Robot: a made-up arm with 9 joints. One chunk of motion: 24 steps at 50 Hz.
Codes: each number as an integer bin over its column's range. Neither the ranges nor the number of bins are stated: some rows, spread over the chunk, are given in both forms.
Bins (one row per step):
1: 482 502 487 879 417 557
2: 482 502 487 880 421 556
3: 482 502 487 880 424 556
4: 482 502 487 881 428 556
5: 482 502 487 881 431 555
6: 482 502 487 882 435 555
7: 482 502 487 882 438 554
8: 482 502 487 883 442 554
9: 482 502 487 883 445 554
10: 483 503 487 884 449 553
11: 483 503 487 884 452 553
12: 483 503 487 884 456 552
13: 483 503 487 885 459 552
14: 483 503 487 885 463 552
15: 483 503 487 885 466 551
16: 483 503 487 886 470 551
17: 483 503 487 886 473 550
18: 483 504 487 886 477 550
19: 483 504 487 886 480 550
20: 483 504 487 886 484 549
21: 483 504 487 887 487 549
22: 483 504 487 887 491 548
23: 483 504 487 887 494 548
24: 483 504 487 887 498 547
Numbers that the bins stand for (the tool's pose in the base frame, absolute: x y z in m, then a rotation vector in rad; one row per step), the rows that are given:
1: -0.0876 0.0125 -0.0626 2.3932 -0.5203 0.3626
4: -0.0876 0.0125 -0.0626 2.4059 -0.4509 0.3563
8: -0.0876 0.0125 -0.0626 2.4185 -0.3626 0.3437
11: -0.0826 0.0175 -0.0626 2.4248 -0.2995 0.3374
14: -0.0826 0.0175 -0.0626 2.4311 -0.2302 0.3311
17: -0.0826 0.0175 -0.0626 2.4374 -0.1671 0.3185
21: -0.0826 0.0225 -0.0626 2.4437 -0.0788 0.3122
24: -0.0826 0.0225 -0.0626 2.4437 -0.0095 0.2995
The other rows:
2: -0.0876 0.0125 -0.0626 2.3995 -0.4950 0.3563
3: -0.0876 0.0125 -0.0626 2.3995 -0.4761 0.3563
5: -0.0876 0.0125 -0.0626 2.4059 -0.4320 0.3500
6: -0.0876 0.0125 -0.0626 2.4122 -0.4068 0.3500
7: -0.0876 0.0125 -0.0626 2.4122 -0.3878 0.3437
9: -0.0876 0.0125 -0.0626 2.4185 -0.3437 0.3437
10: -0.0826 0.0175 -0.0626 2.4248 -0.3185 0.3374
12: -0.0826 0.0175 -0.0626 2.4248 -0.2743 0.3311
13: -0.0826 0.0175 -0.0626 2.4311 -0.2554 0.3311
15: -0.0826 0.0175 -0.0626 2.4311 -0.2113 0.3248
16: -0.0826 0.0175 -0.0626 2.4374 -0.1860 0.3248
18: -0.0826 0.0225 -0.0626 2.4374 -0.1419 0.3185
19: -0.0826 0.0225 -0.0626 2.4374 -0.1230 0.3185
20: -0.0826 0.0225 -0.0626 2.4374 -0.0977 0.3122
22: -0.0826 0.0225 -0.0626 2.4437 -0.0536 0.3059
23: -0.0826 0.0225 -0.0626 2.4437 -0.0347 0.3059

